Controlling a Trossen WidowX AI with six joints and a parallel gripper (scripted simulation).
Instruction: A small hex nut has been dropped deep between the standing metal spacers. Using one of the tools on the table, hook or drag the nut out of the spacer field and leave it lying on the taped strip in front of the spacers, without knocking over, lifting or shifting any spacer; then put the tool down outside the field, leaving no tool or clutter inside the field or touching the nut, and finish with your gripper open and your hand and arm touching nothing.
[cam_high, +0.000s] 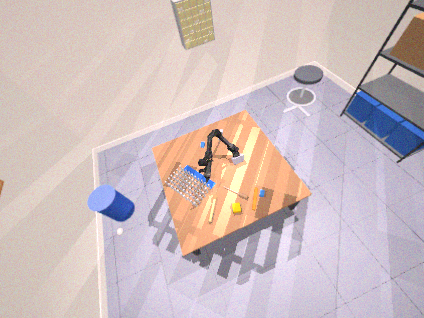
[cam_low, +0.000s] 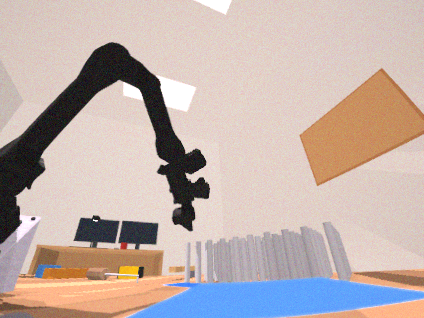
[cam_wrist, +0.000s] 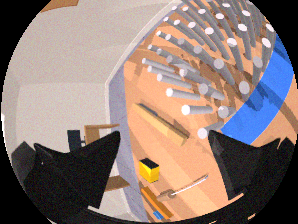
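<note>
The orange bar lies 34 cm behind my gripper tip, 31 cm to the left of it and 16 cm below it. Round my gripper tip: blue taped strip 20 cm to the right, 18 cm below, 4 cm ahead.
</note>
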